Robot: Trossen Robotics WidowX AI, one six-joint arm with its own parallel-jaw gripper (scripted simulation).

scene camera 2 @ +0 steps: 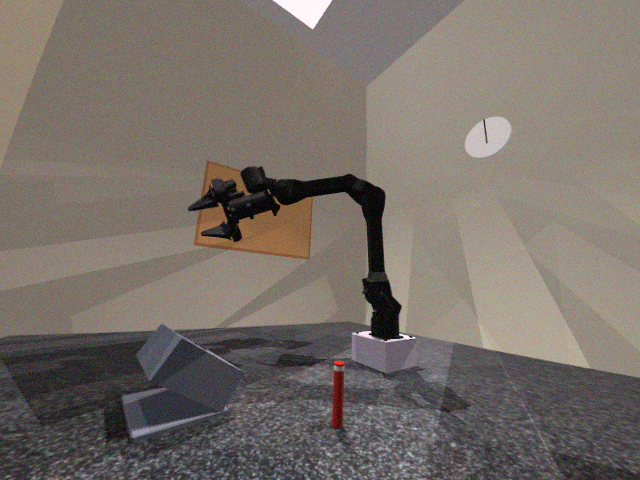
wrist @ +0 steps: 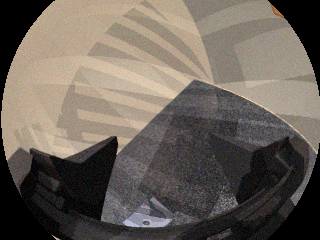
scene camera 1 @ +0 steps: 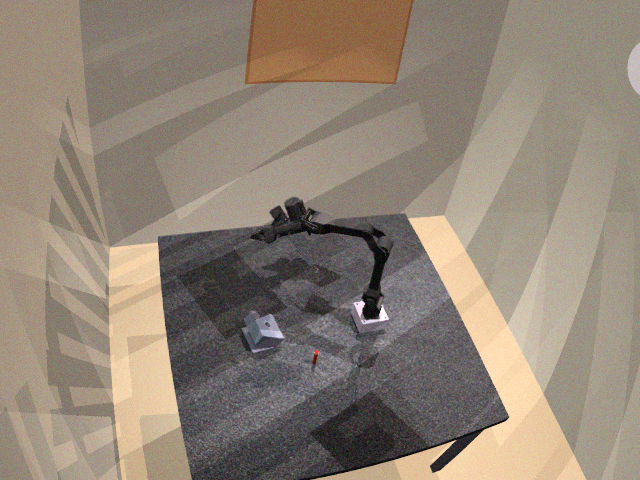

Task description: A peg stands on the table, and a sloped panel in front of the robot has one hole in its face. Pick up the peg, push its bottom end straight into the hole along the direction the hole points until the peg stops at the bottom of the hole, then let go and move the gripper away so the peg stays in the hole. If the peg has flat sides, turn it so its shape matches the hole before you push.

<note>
My gripper is open and holds nothing. Also in view: a grey sloped panel.
My gripper is seen too in the wrist view and in scene camera 1.
</note>
